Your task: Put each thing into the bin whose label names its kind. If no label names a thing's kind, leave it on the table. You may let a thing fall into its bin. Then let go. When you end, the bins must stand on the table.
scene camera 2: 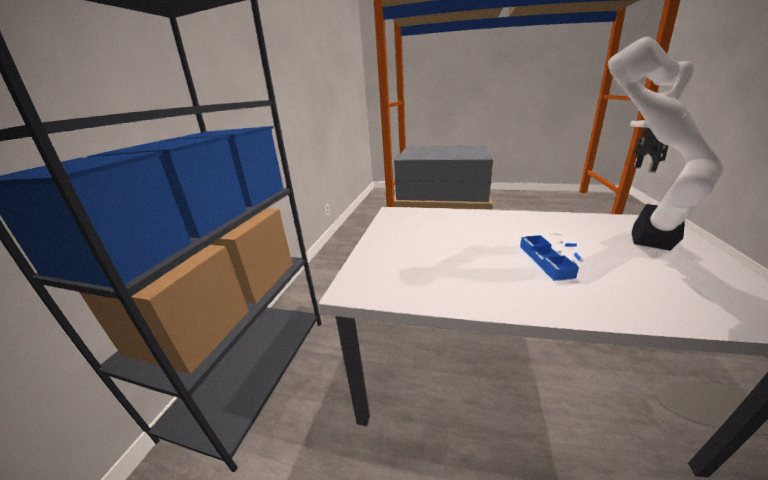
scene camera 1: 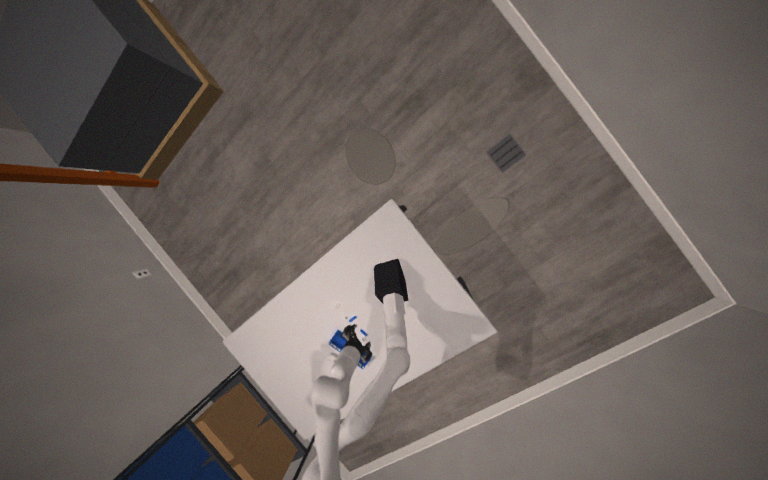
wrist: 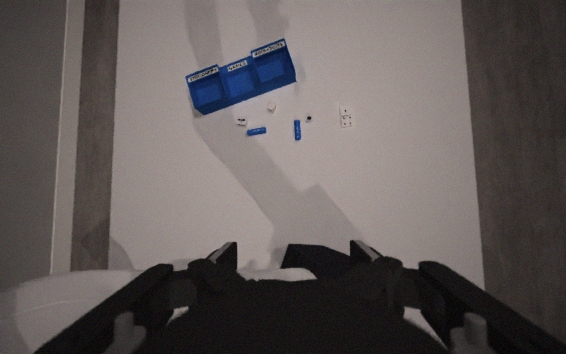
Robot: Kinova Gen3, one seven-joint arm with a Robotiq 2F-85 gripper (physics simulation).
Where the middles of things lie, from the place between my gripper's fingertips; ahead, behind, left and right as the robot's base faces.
Now: hand 330 mm short of the three joined blue bins (scene camera 2: 557,267), 300 mm above it and 130 mm to the right of it.
